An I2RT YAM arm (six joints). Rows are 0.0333 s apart.
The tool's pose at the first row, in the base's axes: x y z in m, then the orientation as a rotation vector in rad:
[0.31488, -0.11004, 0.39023, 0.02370, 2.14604, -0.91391]
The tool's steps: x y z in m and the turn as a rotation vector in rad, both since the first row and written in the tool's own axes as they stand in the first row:
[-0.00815, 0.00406, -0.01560, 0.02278, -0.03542, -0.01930]
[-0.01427, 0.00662, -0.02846, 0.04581, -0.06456, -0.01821]
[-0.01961, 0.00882, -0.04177, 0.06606, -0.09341, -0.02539]
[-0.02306, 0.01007, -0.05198, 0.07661, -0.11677, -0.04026]
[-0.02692, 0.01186, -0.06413, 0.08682, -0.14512, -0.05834]
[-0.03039, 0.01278, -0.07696, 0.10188, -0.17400, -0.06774]
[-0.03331, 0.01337, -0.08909, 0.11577, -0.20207, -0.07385]
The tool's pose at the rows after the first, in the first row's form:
[0.31144, -0.09523, 0.39999, -0.00182, 2.10651, -0.94319]
[0.30796, -0.08377, 0.40810, -0.00245, 2.06871, -0.96163]
[0.30353, -0.07251, 0.41610, -0.01306, 2.03377, -0.98146]
[0.29956, -0.06436, 0.42207, -0.03398, 2.00959, -0.99624]
[0.29475, -0.05451, 0.42882, -0.06048, 1.98123, -1.01116]
[0.28896, -0.04499, 0.43613, -0.07552, 1.94855, -1.02578]
[0.28316, -0.03629, 0.44296, -0.08720, 1.91662, -1.03723]

